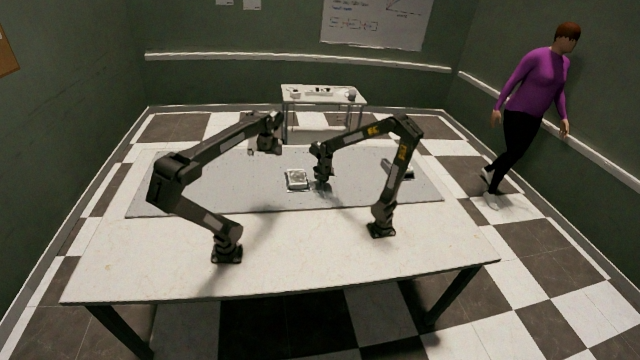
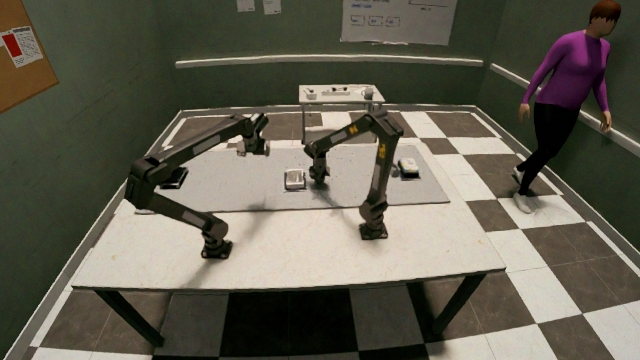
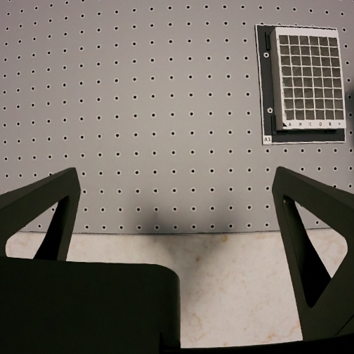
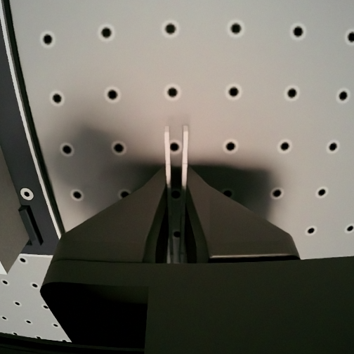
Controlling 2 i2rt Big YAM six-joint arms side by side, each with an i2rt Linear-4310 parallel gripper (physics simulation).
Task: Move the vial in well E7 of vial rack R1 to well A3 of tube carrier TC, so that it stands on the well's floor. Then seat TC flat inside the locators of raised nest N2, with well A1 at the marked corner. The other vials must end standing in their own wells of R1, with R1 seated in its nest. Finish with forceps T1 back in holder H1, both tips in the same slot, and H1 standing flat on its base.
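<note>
A white block with an open grid of wells (image 1: 297,178) (image 2: 295,178) (image 3: 311,77) sits in a dark nest (image 3: 265,80) (image 4: 20,165) at mid-mat; letters run along one edge and A1 marks a nest corner. Its name cannot be read. My right gripper (image 1: 323,180) (image 2: 318,178) (image 4: 176,177) points down over the mat just right of it, shut on the forceps, whose two pale prongs (image 4: 167,150) point down, slightly apart, with no vial visible between them. My left gripper (image 1: 265,151) (image 2: 255,150) (image 3: 175,177) is open and empty, high above the mat, left of the block.
A coloured-topped block (image 2: 408,166) stands at the mat's right, with a grey object (image 1: 386,164) (image 2: 395,170) beside it, possibly the holder. A black tray-like piece (image 2: 172,178) lies far left, partly behind my left arm. A person (image 1: 537,80) (image 2: 575,70) stands right of the table.
</note>
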